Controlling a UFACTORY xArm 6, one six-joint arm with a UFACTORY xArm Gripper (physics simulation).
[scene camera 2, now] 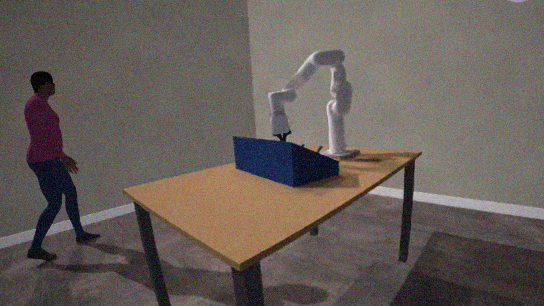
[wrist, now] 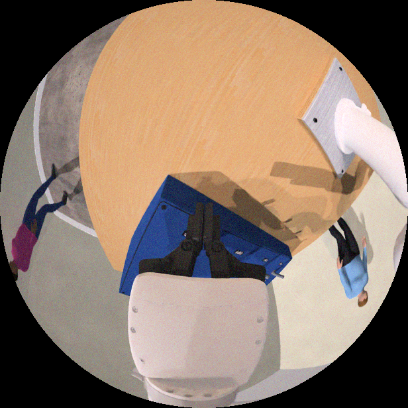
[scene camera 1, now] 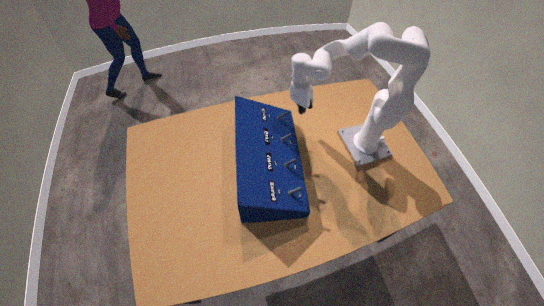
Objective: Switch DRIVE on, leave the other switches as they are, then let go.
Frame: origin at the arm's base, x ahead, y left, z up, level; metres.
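Seen in the pictures: gripper, fingertip midpoint: (scene camera 1: 302, 112); arm's base at its link origin: (scene camera 2: 337, 152) (scene camera 1: 365, 143).
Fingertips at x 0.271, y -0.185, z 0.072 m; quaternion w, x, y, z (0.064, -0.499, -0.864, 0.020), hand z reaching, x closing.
Pixels of each thing's middle, then the offset from my fingertips to it. Level surfaces: height alone.
- blue sloped switch panel at the middle of its body: (scene camera 1: 266, 157) (scene camera 2: 279, 159) dx +0.212, dy +0.176, dz -0.031 m
- DRIVE lever at the middle of its body: (scene camera 1: 283, 114) dx +0.096, dy +0.013, dz +0.018 m
- FEED lever at the middle of its body: (scene camera 1: 286, 136) dx +0.115, dy +0.132, dz +0.018 m
- PUMP lever at the middle of its body: (scene camera 1: 291, 161) dx +0.135, dy +0.250, dz +0.018 m
- BRAKE lever at the middle of its body: (scene camera 1: 295, 190) dx +0.155, dy +0.368, dz +0.018 m
- wooden table at its surface level: dz -0.093 m
A blue sloped switch panel (scene camera 1: 256, 170) (scene camera 2: 262, 159) (wrist: 150, 240) stands on the table, with DRIVE, FEED, PUMP and BRAKE labels in a row. The DRIVE lever (scene camera 1: 283, 118) is at the panel's far end in scene camera 1. Its on or off position is too blurred to tell, and it does not show in the wrist view, where the fingers cover part of the panel. The FEED lever (scene camera 1: 286, 140), PUMP lever (scene camera 1: 291, 165) and BRAKE lever (scene camera 1: 295, 194) look angled much like it. My gripper (scene camera 1: 305, 110) (scene camera 2: 283, 139) (wrist: 204, 210) is shut and empty, raised beside the DRIVE end on the arm-base side, apart from the lever.
The arm's base plate (scene camera 1: 364, 159) (wrist: 320, 111) is fixed to the wooden table (scene camera 1: 175, 200) (scene camera 2: 210, 210) (wrist: 200, 90), on the lever side of the panel. A person in a pink top (scene camera 1: 104, 14) (scene camera 2: 42, 127) (wrist: 24, 246) stands beyond the table. Another person in light blue (wrist: 354, 276) shows in the wrist view.
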